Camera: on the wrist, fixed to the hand. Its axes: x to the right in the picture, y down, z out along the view.
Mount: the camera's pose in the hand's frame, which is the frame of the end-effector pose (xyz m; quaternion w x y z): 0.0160 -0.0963 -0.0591 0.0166 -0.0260 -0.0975 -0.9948
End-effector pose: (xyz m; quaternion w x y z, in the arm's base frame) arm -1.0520 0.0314 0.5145 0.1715 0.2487 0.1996 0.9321
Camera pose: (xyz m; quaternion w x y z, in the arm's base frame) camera -1.0753 0.1041 0.4297 0.9560 -0.1080 0.2098 -0.1742
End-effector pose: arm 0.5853 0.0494 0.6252 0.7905 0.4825 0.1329 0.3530
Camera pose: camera 0.6056 0.0725 0.5153 0.3898 -0.1103 0.3959 -0.8241
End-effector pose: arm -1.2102 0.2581 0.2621 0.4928 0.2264 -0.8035 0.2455
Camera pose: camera -1.1182 0.2178 0.3163 0.1799 0.8142 0.1574 -0.5291
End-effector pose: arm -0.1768 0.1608 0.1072 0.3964 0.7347 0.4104 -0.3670
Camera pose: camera -0.2439 0.2516 0.0909 0.2994 0.4421 -0.7085 0.4614
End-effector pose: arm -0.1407 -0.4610 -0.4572 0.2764 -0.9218 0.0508 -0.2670
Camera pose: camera -0.1630 -0.4123 -0.3564 0.2800 0.0991 0.9361 0.1882
